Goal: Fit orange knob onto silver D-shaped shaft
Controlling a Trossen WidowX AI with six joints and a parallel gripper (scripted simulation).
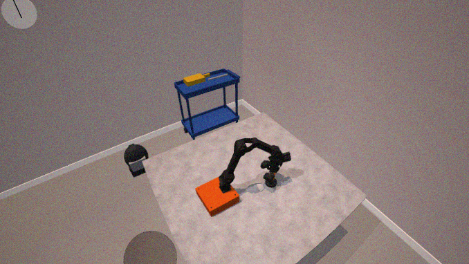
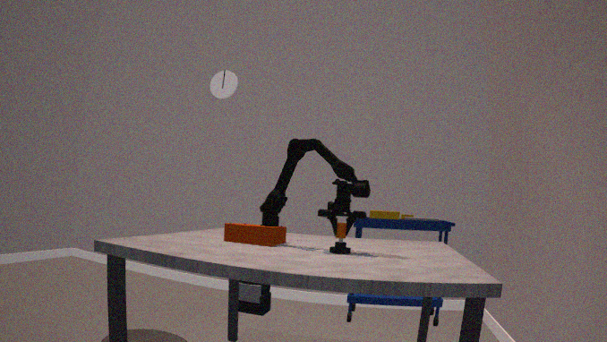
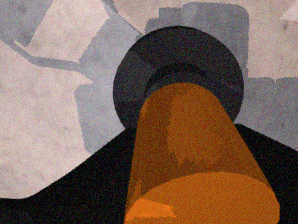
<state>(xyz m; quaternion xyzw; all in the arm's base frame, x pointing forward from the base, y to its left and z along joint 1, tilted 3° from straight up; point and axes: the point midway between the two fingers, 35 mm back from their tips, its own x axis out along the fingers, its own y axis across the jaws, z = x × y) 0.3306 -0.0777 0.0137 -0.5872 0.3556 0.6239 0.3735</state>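
The orange knob is 3 cm above my gripper tip. The rest, counted from my gripper tip: pedestal: 4 cm below.
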